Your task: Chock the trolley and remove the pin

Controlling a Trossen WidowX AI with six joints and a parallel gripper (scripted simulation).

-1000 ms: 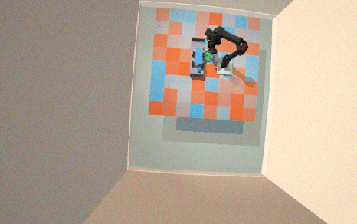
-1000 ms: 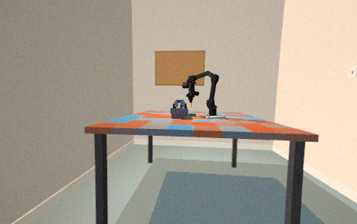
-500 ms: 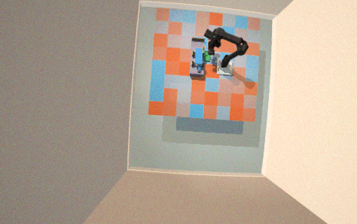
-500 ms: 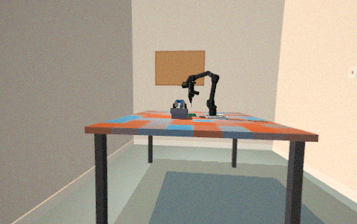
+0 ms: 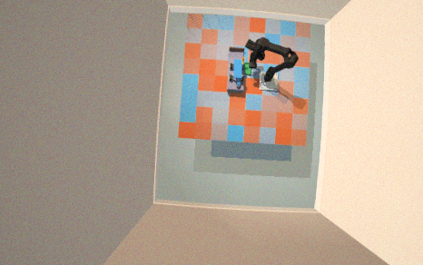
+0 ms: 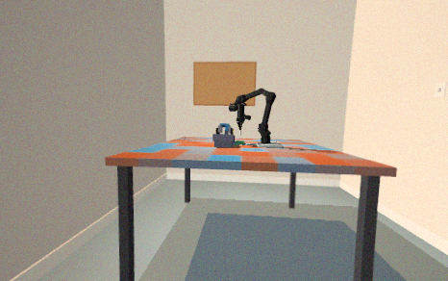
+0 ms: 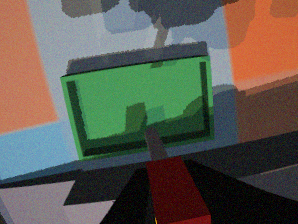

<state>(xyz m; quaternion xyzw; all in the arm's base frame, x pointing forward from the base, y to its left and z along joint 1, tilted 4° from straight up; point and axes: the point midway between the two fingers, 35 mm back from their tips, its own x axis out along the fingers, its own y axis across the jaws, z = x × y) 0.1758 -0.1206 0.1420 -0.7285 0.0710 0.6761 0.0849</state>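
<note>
Now: gripper tip 120 mm above the green tray. The rest, counted from my gripper tip: blue trolley 140 mm ahead, 70 mm to the left; then red-headed stop pin right at my gripper tip; then yellow chock 60 mm ahead, 30 mm below, 20 mm to the right.
</note>
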